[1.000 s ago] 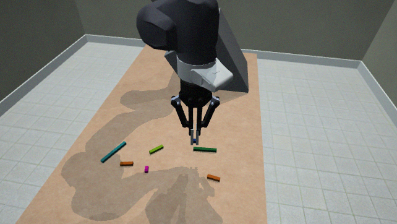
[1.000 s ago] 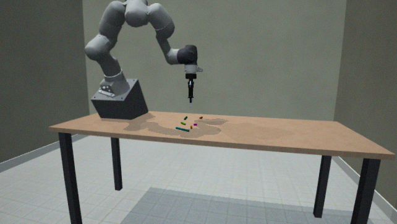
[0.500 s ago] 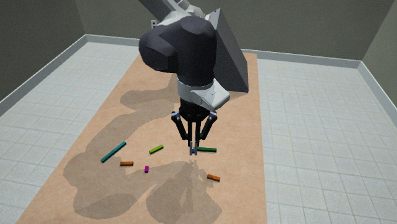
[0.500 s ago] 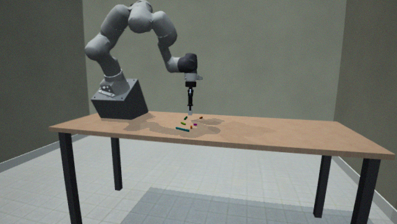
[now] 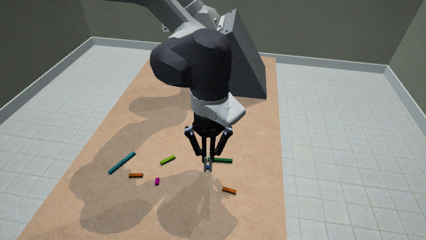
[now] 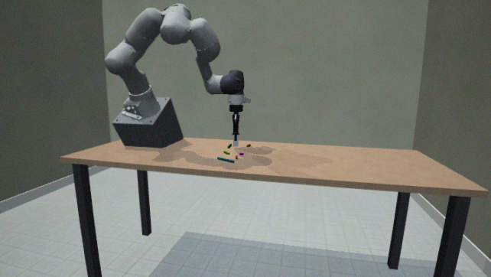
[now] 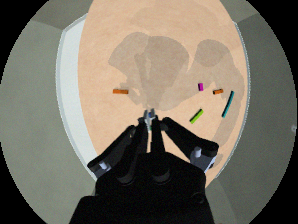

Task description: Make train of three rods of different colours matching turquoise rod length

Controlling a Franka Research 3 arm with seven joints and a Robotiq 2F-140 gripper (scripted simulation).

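My gripper is now 30 mm above the blue rod. From my hand the other things lie so: green rod: 50 mm behind, 40 mm below, 30 mm to the left; magenta rod: 130 mm to the right, 80 mm ahead, 40 mm below; lime rod: 130 mm to the right, 40 mm below.
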